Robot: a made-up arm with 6 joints. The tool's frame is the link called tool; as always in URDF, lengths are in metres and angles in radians. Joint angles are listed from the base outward.
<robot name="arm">
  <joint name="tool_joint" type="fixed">
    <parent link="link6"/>
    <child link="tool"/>
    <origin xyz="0.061 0.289 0.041" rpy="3.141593 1.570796 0"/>
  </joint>
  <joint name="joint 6" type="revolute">
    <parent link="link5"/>
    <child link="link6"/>
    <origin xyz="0.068 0.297 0.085" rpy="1.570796 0 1.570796"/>
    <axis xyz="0 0 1"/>
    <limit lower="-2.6" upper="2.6"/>
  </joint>
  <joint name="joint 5" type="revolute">
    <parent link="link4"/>
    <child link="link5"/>
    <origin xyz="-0.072 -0.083 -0.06" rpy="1.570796 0 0"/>
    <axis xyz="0 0 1"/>
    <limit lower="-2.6" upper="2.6"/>
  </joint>
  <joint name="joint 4" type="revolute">
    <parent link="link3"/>
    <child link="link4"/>
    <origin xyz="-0.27 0.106 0.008" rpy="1.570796 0 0"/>
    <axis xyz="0 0 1"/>
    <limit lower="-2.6" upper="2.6"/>
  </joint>
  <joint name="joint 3" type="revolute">
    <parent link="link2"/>
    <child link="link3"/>
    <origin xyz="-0.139 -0.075 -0.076" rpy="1.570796 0 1.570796"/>
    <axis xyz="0 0 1"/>
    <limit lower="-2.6" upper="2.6"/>
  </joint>
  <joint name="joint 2" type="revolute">
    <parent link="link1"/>
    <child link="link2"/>
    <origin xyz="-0.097 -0.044 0.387" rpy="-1.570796 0 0"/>
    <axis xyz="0 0 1"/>
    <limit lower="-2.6" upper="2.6"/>
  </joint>
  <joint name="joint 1" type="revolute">
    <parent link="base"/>
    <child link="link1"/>
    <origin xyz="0 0 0.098" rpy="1.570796 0 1.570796"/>
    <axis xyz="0 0 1"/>
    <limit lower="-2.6" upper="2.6"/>
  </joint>
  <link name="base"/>
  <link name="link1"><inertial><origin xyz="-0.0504 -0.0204 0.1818"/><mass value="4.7"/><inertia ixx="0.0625" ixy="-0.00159" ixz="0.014" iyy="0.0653" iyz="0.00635" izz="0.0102"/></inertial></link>
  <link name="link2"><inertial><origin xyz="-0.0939 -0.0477 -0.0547"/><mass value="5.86"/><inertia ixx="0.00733" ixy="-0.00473" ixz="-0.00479" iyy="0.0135" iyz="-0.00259" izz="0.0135"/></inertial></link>
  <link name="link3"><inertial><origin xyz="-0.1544 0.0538 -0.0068"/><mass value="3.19"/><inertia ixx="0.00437" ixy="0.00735" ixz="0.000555" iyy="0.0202" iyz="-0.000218" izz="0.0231"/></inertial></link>
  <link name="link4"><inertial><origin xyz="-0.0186 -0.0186 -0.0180"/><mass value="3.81"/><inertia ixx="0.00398" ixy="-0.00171" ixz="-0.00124" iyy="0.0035" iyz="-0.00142" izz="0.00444"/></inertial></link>
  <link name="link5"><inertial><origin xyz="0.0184 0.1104 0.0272"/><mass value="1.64"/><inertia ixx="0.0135" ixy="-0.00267" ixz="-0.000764" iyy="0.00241" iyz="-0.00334" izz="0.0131"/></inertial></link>
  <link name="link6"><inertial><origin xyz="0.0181 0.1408 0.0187"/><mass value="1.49"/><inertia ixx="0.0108" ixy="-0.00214" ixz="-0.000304" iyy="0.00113" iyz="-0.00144" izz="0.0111"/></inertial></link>
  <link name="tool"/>
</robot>
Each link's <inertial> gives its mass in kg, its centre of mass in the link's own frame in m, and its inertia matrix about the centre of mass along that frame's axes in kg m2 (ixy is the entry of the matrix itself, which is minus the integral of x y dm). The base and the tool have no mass. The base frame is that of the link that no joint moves.
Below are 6 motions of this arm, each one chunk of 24 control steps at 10 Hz.
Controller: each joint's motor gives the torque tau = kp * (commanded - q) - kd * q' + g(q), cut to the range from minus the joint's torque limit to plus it. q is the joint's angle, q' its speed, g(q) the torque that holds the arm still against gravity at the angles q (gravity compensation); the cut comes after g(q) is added. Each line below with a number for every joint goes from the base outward.
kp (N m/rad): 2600 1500 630 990 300 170
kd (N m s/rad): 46 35 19 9.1 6.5 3.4
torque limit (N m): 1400 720 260 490 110 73
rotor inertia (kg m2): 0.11 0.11 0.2 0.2 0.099 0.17
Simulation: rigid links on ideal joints. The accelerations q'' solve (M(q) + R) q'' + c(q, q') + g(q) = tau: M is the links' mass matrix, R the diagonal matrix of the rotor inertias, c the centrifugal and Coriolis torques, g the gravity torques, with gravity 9.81 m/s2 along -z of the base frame. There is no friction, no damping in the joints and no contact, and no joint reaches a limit. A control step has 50 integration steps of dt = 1/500 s. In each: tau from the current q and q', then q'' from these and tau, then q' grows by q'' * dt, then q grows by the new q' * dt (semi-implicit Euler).
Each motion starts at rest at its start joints. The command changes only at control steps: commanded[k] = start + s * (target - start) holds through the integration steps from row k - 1 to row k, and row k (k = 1, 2, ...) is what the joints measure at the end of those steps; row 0 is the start. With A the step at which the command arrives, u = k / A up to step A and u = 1 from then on. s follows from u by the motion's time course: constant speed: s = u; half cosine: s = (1 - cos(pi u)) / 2; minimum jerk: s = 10 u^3 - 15 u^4 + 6 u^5; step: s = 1 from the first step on.
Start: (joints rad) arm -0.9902 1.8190 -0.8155 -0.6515 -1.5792 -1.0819
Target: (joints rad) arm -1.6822 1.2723 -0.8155 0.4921 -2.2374 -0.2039
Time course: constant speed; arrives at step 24
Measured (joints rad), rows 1 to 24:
1: -1.0195 1.7901 -0.8142 -0.5988 -1.6095 -1.0457
2: -1.0480 1.7667 -0.8164 -0.5492 -1.6409 -1.0062
3: -1.0770 1.7452 -0.8147 -0.5026 -1.6652 -0.9702
4: -1.1057 1.7222 -0.8150 -0.4555 -1.6945 -0.9334
5: -1.1344 1.6994 -0.8156 -0.4082 -1.7217 -0.8974
6: -1.1632 1.6769 -0.8153 -0.3611 -1.7493 -0.8606
7: -1.1920 1.6541 -0.8153 -0.3139 -1.7770 -0.8241
8: -1.2208 1.6314 -0.8155 -0.2667 -1.8044 -0.7877
9: -1.2497 1.6087 -0.8154 -0.2195 -1.8320 -0.7511
10: -1.2785 1.5860 -0.8154 -0.1723 -1.8595 -0.7146
11: -1.3074 1.5632 -0.8155 -0.1250 -1.8869 -0.6781
12: -1.3362 1.5405 -0.8154 -0.0778 -1.9142 -0.6416
13: -1.3651 1.5178 -0.8154 -0.0305 -1.9416 -0.6051
14: -1.3940 1.4950 -0.8154 0.0167 -1.9688 -0.5686
15: -1.4228 1.4723 -0.8153 0.0640 -1.9960 -0.5321
16: -1.4517 1.4496 -0.8153 0.1113 -2.0231 -0.4956
17: -1.4806 1.4269 -0.8152 0.1586 -2.0502 -0.4591
18: -1.5095 1.4042 -0.8151 0.2058 -2.0772 -0.4226
19: -1.5383 1.3815 -0.8151 0.2531 -2.1042 -0.3860
20: -1.5672 1.3589 -0.8150 0.3004 -2.1311 -0.3495
21: -1.5961 1.3362 -0.8149 0.3478 -2.1579 -0.3129
22: -1.6249 1.3136 -0.8148 0.3951 -2.1847 -0.2764
23: -1.6538 1.2910 -0.8147 0.4425 -2.2115 -0.2398
24: -1.6826 1.2683 -0.8146 0.4899 -2.2382 -0.2032

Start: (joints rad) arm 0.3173 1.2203 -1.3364 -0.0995 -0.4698 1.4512
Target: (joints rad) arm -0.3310 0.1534 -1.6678 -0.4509 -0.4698 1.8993
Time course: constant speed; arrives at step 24
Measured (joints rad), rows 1 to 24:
1: 0.2906 1.1743 -1.3524 -0.1119 -0.4714 1.4766
2: 0.2636 1.1292 -1.3692 -0.1273 -0.4713 1.4940
3: 0.2361 1.0852 -1.3809 -0.1425 -0.4705 1.5124
4: 0.2090 1.0405 -1.3953 -0.1574 -0.4706 1.5314
5: 0.1818 0.9960 -1.4093 -0.1724 -0.4704 1.5498
6: 0.1545 0.9515 -1.4229 -0.1874 -0.4701 1.5686
7: 0.1272 0.9069 -1.4369 -0.2025 -0.4699 1.5872
8: 0.0999 0.8623 -1.4507 -0.2175 -0.4698 1.6058
9: 0.0725 0.8177 -1.4646 -0.2325 -0.4696 1.6244
10: 0.0452 0.7731 -1.4785 -0.2475 -0.4694 1.6430
11: 0.0178 0.7285 -1.4924 -0.2625 -0.4693 1.6616
12: -0.0096 0.6839 -1.5063 -0.2775 -0.4691 1.6802
13: -0.0369 0.6393 -1.5202 -0.2924 -0.4690 1.6988
14: -0.0643 0.5946 -1.5341 -0.3073 -0.4688 1.7174
15: -0.0916 0.5500 -1.5479 -0.3221 -0.4687 1.7360
16: -0.1189 0.5055 -1.5618 -0.3369 -0.4686 1.7546
17: -0.1462 0.4609 -1.5757 -0.3517 -0.4685 1.7732
18: -0.1735 0.4163 -1.5896 -0.3664 -0.4684 1.7917
19: -0.2007 0.3717 -1.6034 -0.3812 -0.4683 1.8103
20: -0.2279 0.3272 -1.6173 -0.3959 -0.4682 1.8289
21: -0.2551 0.2826 -1.6311 -0.4105 -0.4680 1.8475
22: -0.2823 0.2381 -1.6450 -0.4252 -0.4679 1.8661
23: -0.3094 0.1935 -1.6588 -0.4399 -0.4678 1.8847
24: -0.3365 0.1490 -1.6726 -0.4545 -0.4677 1.9033

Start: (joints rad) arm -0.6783 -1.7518 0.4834 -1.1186 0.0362 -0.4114
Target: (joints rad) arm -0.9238 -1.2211 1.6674 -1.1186 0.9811 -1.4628
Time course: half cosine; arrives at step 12
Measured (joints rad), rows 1 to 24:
1: -0.6828 -1.7404 0.5021 -1.1208 0.0558 -0.4340
2: -0.6945 -1.7085 0.5622 -1.1251 0.1129 -0.4969
3: -0.7122 -1.6626 0.6606 -1.1286 0.1962 -0.5904
4: -0.7365 -1.6057 0.7853 -1.1315 0.2982 -0.7064
5: -0.7655 -1.5411 0.9277 -1.1343 0.4152 -0.8379
6: -0.7966 -1.4743 1.0807 -1.1359 0.5359 -0.9760
7: -0.8277 -1.4093 1.2344 -1.1359 0.6528 -1.1108
8: -0.8574 -1.3493 1.3775 -1.1335 0.7599 -1.2334
9: -0.8836 -1.2974 1.4999 -1.1293 0.8517 -1.3360
10: -0.9041 -1.2567 1.5936 -1.1246 0.9222 -1.4123
11: -0.9175 -1.2306 1.6522 -1.1210 0.9662 -1.4567
12: -0.9226 -1.2213 1.6712 -1.1186 0.9799 -1.4658
13: -0.9238 -1.2211 1.6679 -1.1182 0.9807 -1.4620
14: -0.9244 -1.2211 1.6656 -1.1187 0.9824 -1.4628
15: -0.9238 -1.2211 1.6672 -1.1186 0.9811 -1.4628
16: -0.9235 -1.2211 1.6683 -1.1186 0.9804 -1.4628
17: -0.9238 -1.2211 1.6674 -1.1186 0.9812 -1.4628
18: -0.9239 -1.2211 1.6670 -1.1186 0.9814 -1.4627
19: -0.9238 -1.2211 1.6674 -1.1186 0.9811 -1.4628
20: -0.9237 -1.2211 1.6676 -1.1186 0.9810 -1.4628
21: -0.9238 -1.2211 1.6674 -1.1186 0.9811 -1.4628
22: -0.9238 -1.2211 1.6673 -1.1186 0.9812 -1.4628
23: -0.9238 -1.2211 1.6674 -1.1186 0.9811 -1.4628
24: -0.9238 -1.2211 1.6675 -1.1186 0.9811 -1.4628

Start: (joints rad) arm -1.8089 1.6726 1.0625 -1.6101 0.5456 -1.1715
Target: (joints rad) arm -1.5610 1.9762 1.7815 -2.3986 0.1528 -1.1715
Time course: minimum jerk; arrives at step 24
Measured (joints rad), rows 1 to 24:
1: -1.8087 1.6729 1.0630 -1.6106 0.5454 -1.1716
2: -1.8077 1.6746 1.0661 -1.6139 0.5440 -1.1719
3: -1.8051 1.6785 1.0743 -1.6223 0.5401 -1.1725
4: -1.8006 1.6850 1.0887 -1.6372 0.5329 -1.1733
5: -1.7937 1.6946 1.1101 -1.6596 0.5220 -1.1742
6: -1.7843 1.7070 1.1386 -1.6897 0.5072 -1.1751
7: -1.7725 1.7222 1.1742 -1.7273 0.4885 -1.1760
8: -1.7585 1.7400 1.2160 -1.7718 0.4663 -1.1768
9: -1.7425 1.7598 1.2632 -1.8223 0.4408 -1.1774
10: -1.7249 1.7812 1.3147 -1.8776 0.4129 -1.1779
11: -1.7062 1.8037 1.3691 -1.9363 0.3832 -1.1781
12: -1.6869 1.8268 1.4249 -1.9969 0.3525 -1.1782
13: -1.6675 1.8499 1.4807 -2.0578 0.3217 -1.1781
14: -1.6486 1.8724 1.5348 -2.1174 0.2918 -1.1777
15: -1.6307 1.8936 1.5859 -2.1739 0.2635 -1.1772
16: -1.6143 1.9132 1.6325 -2.2260 0.2375 -1.1766
17: -1.5998 1.9304 1.6737 -2.2722 0.2146 -1.1758
18: -1.5875 1.9451 1.7084 -2.3116 0.1952 -1.1751
19: -1.5776 1.9568 1.7362 -2.3434 0.1796 -1.1743
20: -1.5703 1.9656 1.7568 -2.3674 0.1679 -1.1735
21: -1.5653 1.9714 1.7705 -2.3837 0.1599 -1.1728
22: -1.5624 1.9747 1.7782 -2.3933 0.1553 -1.1722
23: -1.5612 1.9760 1.7812 -2.3975 0.1533 -1.1718
24: -1.5610 1.9762 1.7815 -2.3985 0.1529 -1.1715

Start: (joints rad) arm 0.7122 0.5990 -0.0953 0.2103 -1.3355 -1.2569
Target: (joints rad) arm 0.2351 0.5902 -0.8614 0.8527 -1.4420 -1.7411
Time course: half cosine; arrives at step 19
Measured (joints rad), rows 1 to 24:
1: 0.7088 0.5986 -0.1015 0.2155 -1.3373 -1.2624
2: 0.6990 0.5978 -0.1190 0.2302 -1.3412 -1.2759
3: 0.6831 0.5970 -0.1462 0.2532 -1.3461 -1.2945
4: 0.6615 0.5962 -0.1824 0.2837 -1.3521 -1.3190
5: 0.6348 0.5953 -0.2266 0.3209 -1.3590 -1.3483
6: 0.6037 0.5944 -0.2776 0.3638 -1.3666 -1.3817
7: 0.5691 0.5935 -0.3339 0.4112 -1.3747 -1.4183
8: 0.5320 0.5926 -0.3941 0.4619 -1.3830 -1.4571
9: 0.4933 0.5917 -0.4565 0.5144 -1.3914 -1.4970
10: 0.4540 0.5908 -0.5195 0.5673 -1.3997 -1.5369
11: 0.4153 0.5900 -0.5813 0.6193 -1.4077 -1.5758
12: 0.3782 0.5893 -0.6403 0.6689 -1.4153 -1.6125
13: 0.3436 0.5888 -0.6950 0.7148 -1.4223 -1.6462
14: 0.3126 0.5886 -0.7438 0.7557 -1.4285 -1.6759
15: 0.2859 0.5885 -0.7856 0.7907 -1.4338 -1.7008
16: 0.2643 0.5886 -0.8191 0.8186 -1.4379 -1.7202
17: 0.2484 0.5889 -0.8434 0.8387 -1.4407 -1.7337
18: 0.2385 0.5894 -0.8578 0.8505 -1.4422 -1.7408
19: 0.2351 0.5900 -0.8619 0.8536 -1.4422 -1.7413
20: 0.2351 0.5903 -0.8613 0.8528 -1.4419 -1.7407
21: 0.2351 0.5902 -0.8614 0.8526 -1.4420 -1.7413
22: 0.2351 0.5902 -0.8614 0.8527 -1.4420 -1.7411
23: 0.2351 0.5902 -0.8614 0.8527 -1.4420 -1.7411
24: 0.2351 0.5902 -0.8614 0.8527 -1.4420 -1.7411

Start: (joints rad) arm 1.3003 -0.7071 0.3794 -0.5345 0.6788 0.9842
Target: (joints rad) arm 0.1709 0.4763 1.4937 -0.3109 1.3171 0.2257
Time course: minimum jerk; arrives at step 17
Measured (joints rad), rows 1 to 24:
1: 1.2981 -0.7046 0.3812 -0.5344 0.6801 0.9823
2: 1.2842 -0.6892 0.3926 -0.5333 0.6885 0.9709
3: 1.2513 -0.6535 0.4199 -0.5293 0.7079 0.9464
4: 1.1966 -0.5955 0.4676 -0.5206 0.7393 0.9070
5: 1.1202 -0.5153 0.5374 -0.5065 0.7824 0.8531
6: 1.0243 -0.4162 0.6278 -0.4866 0.8357 0.7867
7: 0.9132 -0.3025 0.7360 -0.4618 0.8969 0.7107
8: 0.7921 -0.1795 0.8577 -0.4336 0.9632 0.6288
9: 0.6672 -0.0528 0.9858 -0.4044 1.0315 0.5450
10: 0.5453 0.0712 1.1117 -0.3768 1.0984 0.4644
11: 0.4334 0.1860 1.2272 -0.3526 1.1604 0.3914
12: 0.3377 0.2857 1.3254 -0.3333 1.2139 0.3299
13: 0.2631 0.3656 1.4018 -0.3198 1.2567 0.2824
14: 0.2116 0.4228 1.4544 -0.3119 1.2873 0.2501
15: 0.1825 0.4576 1.4841 -0.3090 1.3061 0.2322
16: 0.1716 0.4730 1.4948 -0.3095 1.3147 0.2258
17: 0.1710 0.4763 1.4943 -0.3108 1.3171 0.2256
18: 0.1711 0.4766 1.4927 -0.3110 1.3177 0.2256
19: 0.1709 0.4763 1.4935 -0.3109 1.3171 0.2258
20: 0.1708 0.4762 1.4942 -0.3109 1.3168 0.2257
21: 0.1709 0.4763 1.4937 -0.3109 1.3171 0.2257
22: 0.1709 0.4764 1.4935 -0.3109 1.3172 0.2257
23: 0.1709 0.4763 1.4937 -0.3109 1.3171 0.2257
24: 0.1709 0.4763 1.4938 -0.3109 1.3170 0.2257

